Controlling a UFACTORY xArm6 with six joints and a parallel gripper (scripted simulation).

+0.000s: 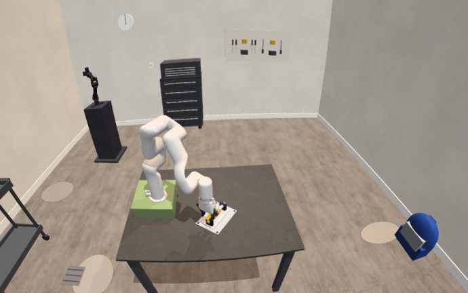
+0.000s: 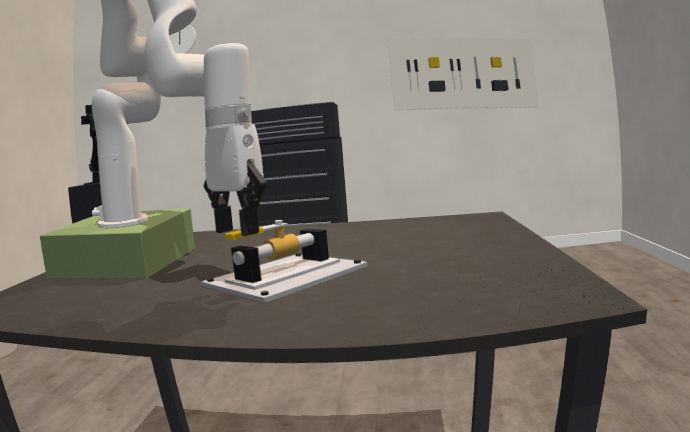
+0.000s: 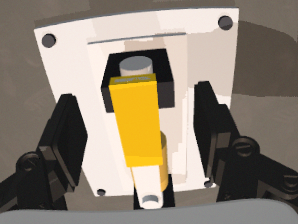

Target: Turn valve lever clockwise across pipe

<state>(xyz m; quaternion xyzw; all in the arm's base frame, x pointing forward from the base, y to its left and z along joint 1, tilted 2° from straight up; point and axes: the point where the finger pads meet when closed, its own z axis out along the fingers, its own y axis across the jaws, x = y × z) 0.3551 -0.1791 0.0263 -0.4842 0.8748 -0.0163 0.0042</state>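
The valve lever is 3 cm ahead of my hand, 4 cm to the left of it and 2 cm below it.
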